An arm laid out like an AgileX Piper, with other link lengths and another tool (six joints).
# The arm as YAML. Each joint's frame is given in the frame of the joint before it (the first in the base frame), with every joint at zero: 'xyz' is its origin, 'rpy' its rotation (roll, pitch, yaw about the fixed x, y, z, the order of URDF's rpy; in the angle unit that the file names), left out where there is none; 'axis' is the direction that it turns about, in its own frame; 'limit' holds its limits. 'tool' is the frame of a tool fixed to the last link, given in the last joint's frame.
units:
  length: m
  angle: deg
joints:
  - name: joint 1
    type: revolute
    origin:
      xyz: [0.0, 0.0, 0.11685]
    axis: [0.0, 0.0, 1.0]
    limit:
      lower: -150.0
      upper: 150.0
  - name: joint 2
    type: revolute
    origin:
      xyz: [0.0, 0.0, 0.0]
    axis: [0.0, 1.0, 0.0]
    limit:
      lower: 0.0
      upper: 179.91
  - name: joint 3
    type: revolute
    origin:
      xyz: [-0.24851, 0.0, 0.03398]
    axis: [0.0, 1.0, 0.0]
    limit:
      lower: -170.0
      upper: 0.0
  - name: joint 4
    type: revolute
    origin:
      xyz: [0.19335, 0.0, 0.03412]
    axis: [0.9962, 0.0, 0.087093]
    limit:
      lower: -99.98
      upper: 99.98
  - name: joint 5
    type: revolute
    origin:
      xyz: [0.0, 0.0, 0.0]
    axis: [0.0, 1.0, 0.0]
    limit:
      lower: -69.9
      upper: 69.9
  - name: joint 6
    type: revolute
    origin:
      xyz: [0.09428, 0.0, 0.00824]
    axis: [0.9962, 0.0, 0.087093]
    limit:
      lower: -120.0
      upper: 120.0
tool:
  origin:
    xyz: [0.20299, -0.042, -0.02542]
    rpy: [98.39, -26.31, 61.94]
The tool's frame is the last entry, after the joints.
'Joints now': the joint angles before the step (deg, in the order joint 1, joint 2, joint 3, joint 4, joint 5, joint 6). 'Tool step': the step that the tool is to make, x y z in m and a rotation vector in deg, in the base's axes. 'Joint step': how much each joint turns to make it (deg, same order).
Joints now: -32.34 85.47 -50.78 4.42 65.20 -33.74
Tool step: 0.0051 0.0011 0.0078 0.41 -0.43 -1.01
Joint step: 0.00 0.01 -2.64 0.63 2.42 0.89
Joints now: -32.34 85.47 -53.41 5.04 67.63 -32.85
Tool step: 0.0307 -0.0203 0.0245 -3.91 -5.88 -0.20
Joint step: 0.01 -1.92 -6.26 -0.20 1.10 0.37
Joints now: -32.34 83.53 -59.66 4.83 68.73 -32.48
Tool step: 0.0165 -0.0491 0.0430 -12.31 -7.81 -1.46
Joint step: 0.02 -7.15 -2.20 -6.89 -3.91 3.11
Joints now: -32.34 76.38 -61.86 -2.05 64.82 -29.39
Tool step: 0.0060 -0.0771 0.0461 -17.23 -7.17 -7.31
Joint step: 0.00 -2.87 1.68 -16.42 -12.33 13.14
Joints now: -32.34 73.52 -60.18 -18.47 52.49 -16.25
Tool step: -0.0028 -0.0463 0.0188 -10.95 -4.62 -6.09
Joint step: 0.00 0.68 5.85 -18.78 -11.08 19.30
